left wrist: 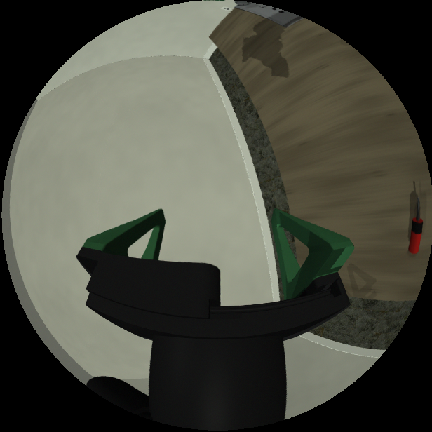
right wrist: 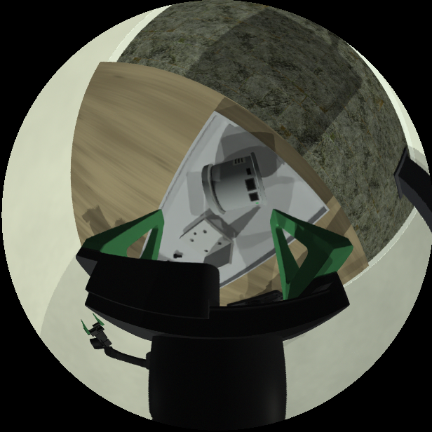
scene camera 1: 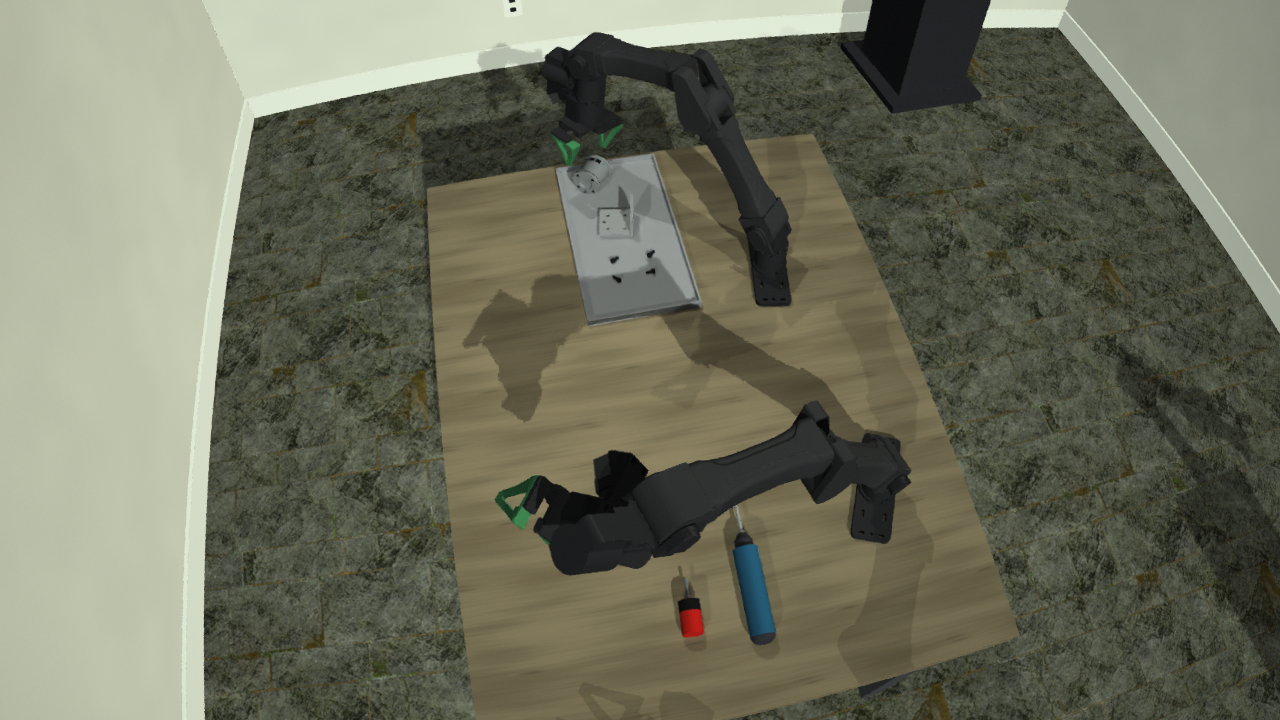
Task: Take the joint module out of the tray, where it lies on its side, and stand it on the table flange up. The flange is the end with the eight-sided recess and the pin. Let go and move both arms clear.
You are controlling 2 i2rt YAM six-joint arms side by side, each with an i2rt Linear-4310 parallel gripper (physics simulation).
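Places are measured from the left arm's base along level axes (x left, y back, z up), in metres.
Pixels of known places: left gripper, fingertip midpoint: (scene camera 1: 519, 514); right gripper, fingertip midpoint: (scene camera 1: 585, 156); left arm's base, link origin: (scene camera 1: 875, 488); right arm's base, link origin: (scene camera 1: 768, 266).
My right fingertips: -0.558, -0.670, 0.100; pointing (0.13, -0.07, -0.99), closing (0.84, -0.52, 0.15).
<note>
Ahead of a thing's pixels: the offset from my right fingertips to its middle, as dx, dy, dz. Level surfaces: height alone.
The grey joint module {-0.010, +0.006, -0.065} (scene camera 1: 589, 174) (right wrist: 232, 183) lies on its side in the upper left end of the white tray {+0.110, +0.107, -0.092} (scene camera 1: 640, 300) (right wrist: 282, 215) in scene camera 1. One round end with several holes faces down and left there. In the right wrist view the module lies ahead of the fingertips, with dark ports on its side. My right gripper (scene camera 1: 588, 152) (right wrist: 216, 215) is open and empty, above the module and the tray's far edge. My left gripper (left wrist: 217, 214) is open and empty, over the near left part of the table {dz -0.100} (scene camera 1: 537, 626), far from the tray.
A pale angled bracket {+0.093, +0.087, -0.068} (scene camera 1: 615, 222) (right wrist: 206, 236) and several small black screws {+0.199, +0.184, -0.092} (scene camera 1: 650, 271) lie in the tray. A red-handled screwdriver {+0.834, +0.395, -0.083} (scene camera 1: 691, 617) (left wrist: 415, 237) and a blue-handled driver {+0.759, +0.478, -0.080} (scene camera 1: 754, 591) lie near the left arm. A black pedestal (scene camera 1: 921, 53) stands beyond the table.
</note>
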